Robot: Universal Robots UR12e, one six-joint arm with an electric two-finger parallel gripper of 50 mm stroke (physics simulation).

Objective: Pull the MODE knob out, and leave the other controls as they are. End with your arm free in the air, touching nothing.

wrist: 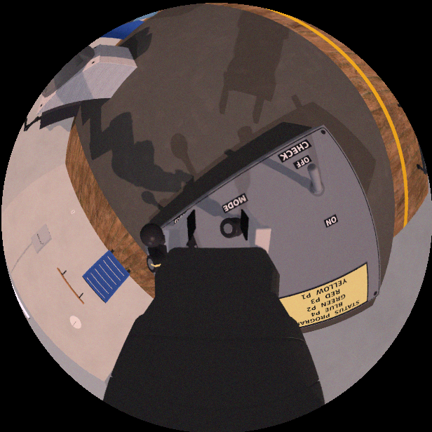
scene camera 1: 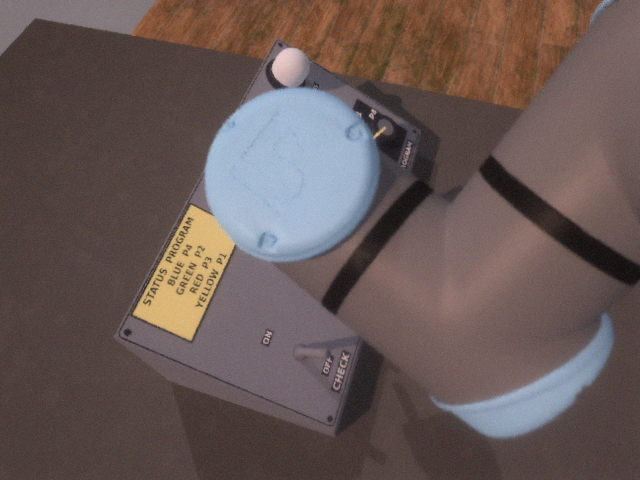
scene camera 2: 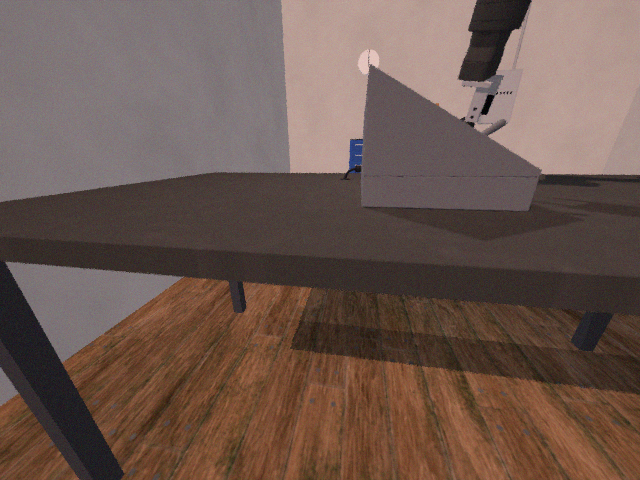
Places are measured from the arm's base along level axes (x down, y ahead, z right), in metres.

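Pixels of known places: gripper, fingertip midpoint: (scene camera 2: 476,117).
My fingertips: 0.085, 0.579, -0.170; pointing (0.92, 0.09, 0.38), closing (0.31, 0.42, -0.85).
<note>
Behind a point stands the place of what it marks, as x, y, z.
The MODE knob (wrist: 230,228) is a small dark round knob on the grey sloped panel (scene camera 1: 242,304) {0.092, 0.678, -0.284} (wrist: 280,215), below its MODE label in the wrist view. My gripper (wrist: 217,218) is open and empty. In the wrist view its two dark fingertips show on either side of the knob, with the right one much closer to it. Whether they are level with the knob or above it, and whether one touches it, I cannot tell. In scene camera 2 the gripper (scene camera 2: 471,116) {0.085, 0.579, -0.170} is low over the slope. In scene camera 1 the arm's wrist hides the knob and fingers.
The CHECK toggle (scene camera 1: 311,353) {0.112, 0.579, -0.291} (wrist: 314,179) leans toward OFF. A black ball-ended control (wrist: 152,235) stands left of the fingers in the wrist view. A white dome (scene camera 1: 290,67) {0.018, 0.790, 0.027} and the PROGRAM dial (scene camera 1: 385,127) {0.107, 0.653, 0.063} are at the panel's far end. A yellow placard (scene camera 1: 180,279) {0.053, 0.744, -0.303} (wrist: 332,295) lies on the panel.
</note>
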